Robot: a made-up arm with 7 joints. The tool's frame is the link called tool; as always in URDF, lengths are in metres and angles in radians.
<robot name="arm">
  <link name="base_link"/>
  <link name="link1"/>
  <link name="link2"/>
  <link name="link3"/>
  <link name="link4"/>
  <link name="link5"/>
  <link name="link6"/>
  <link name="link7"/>
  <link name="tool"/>
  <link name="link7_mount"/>
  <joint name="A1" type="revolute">
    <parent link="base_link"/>
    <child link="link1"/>
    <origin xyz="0 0 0"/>
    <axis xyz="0 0.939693 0.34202"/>
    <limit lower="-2.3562" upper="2.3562" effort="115" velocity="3.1"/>
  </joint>
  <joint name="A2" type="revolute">
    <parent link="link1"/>
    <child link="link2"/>
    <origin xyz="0 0 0"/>
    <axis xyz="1 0 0"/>
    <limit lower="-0.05" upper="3.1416" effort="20" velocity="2.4"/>
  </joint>
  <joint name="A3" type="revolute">
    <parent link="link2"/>
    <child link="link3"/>
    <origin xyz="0 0 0"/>
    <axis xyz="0 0 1"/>
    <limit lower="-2.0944" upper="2.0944" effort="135" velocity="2.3"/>
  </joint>
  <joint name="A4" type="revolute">
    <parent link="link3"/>
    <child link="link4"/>
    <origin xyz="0.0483 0 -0.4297"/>
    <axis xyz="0 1 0"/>
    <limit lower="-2.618" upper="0.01" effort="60" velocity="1.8"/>
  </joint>
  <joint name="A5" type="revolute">
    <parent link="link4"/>
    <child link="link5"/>
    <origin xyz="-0.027 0 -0.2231"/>
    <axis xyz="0 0 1"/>
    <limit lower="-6.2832" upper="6.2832" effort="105" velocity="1.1"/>
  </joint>
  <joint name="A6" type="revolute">
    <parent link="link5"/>
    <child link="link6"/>
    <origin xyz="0 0 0"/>
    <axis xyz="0 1 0"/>
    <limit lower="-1.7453" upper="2.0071" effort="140" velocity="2"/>
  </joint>
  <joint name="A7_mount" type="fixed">
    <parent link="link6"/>
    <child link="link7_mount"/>
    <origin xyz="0 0 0"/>
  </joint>
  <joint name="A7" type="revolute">
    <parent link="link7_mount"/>
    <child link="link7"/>
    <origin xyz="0 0 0"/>
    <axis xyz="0 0 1"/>
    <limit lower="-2.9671" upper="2.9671" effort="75" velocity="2.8"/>
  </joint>
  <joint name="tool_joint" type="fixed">
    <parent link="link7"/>
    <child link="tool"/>
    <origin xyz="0 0 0"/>
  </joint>
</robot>
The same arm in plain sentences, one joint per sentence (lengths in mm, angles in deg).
The arm has seven revolute joints in a row. What follows holds with every joint at zero, and every direction is one of the base frame's. Joint 1 is mounted at the same point as the base frame's origin and turns about the direction (0, 0.9397, 0.342), from -135 to 135 deg. Joint 2 is mounted at the same point as joint 1 and turns about +x, from -2.86 to 180 deg. Joint 3 is mounted at the same point as joint 2 and turns about +z, from -120 to 120 deg. Joint 4 is mounted 48.3 mm along +x and 429.7 mm along -z from joint 3 and turns about +y, from -150 to 0.57 deg. Joint 5 is mounted 27 mm along -x and 223.1 mm along -z from joint 4 and turns about +z, from -360 to 360 deg. Joint 6 is mounted at the same point as joint 5 and turns about +y, from -100 to 115 deg. Joint 7 is mounted at the same point as joint 6 and turns about +z, from -170 to 170 deg. The tool frame, which is the frame that the pose is given for, is mounted at the same point as joint 7; its axes are parallel to the base frame's.
